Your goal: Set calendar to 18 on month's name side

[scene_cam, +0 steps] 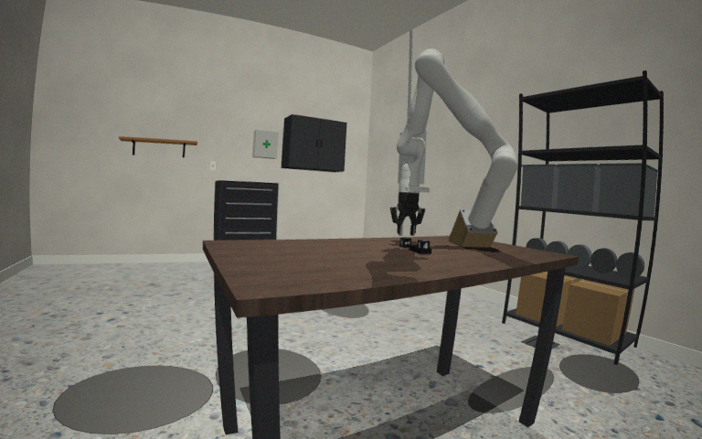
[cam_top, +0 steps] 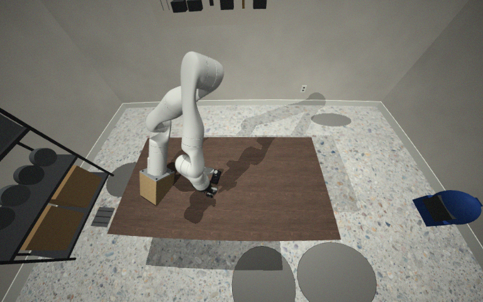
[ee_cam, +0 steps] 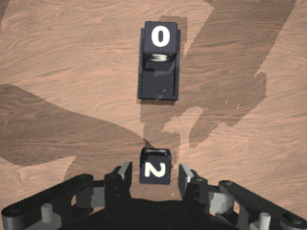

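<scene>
Right now the black calendar tray is 30 mm ahead of my hand, 110 mm to the left of it and 50 mm below it.
</scene>
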